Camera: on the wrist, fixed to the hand. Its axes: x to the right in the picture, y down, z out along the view.
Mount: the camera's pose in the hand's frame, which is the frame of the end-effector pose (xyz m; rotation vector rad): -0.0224 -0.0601 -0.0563 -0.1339 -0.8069 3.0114
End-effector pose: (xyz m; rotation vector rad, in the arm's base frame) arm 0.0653 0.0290 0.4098 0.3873 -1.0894 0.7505
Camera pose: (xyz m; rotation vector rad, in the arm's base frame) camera 0.1392 0.0143 0.3697 1.0559 0.9703 -1.6842
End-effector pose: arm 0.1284 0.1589 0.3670 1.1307 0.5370 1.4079
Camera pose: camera 0.1057 0.1665 0.2851 -0.8685 1.5597 -1.1102
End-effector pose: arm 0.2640 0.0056 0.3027 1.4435 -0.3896 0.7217
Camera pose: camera 0.2769 0.0577 0.2363 0.2796 2.1273 -1.2649
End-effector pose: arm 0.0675 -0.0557 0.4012 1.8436 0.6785 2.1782
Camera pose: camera 0.0092 -0.0250 0.3470 -0.9524 1.5129 0.1001
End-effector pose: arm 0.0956 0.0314 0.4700 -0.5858 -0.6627 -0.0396
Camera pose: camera 0.0968 -0.0518 0.4511 1.0734 -0.1124 -2.8071
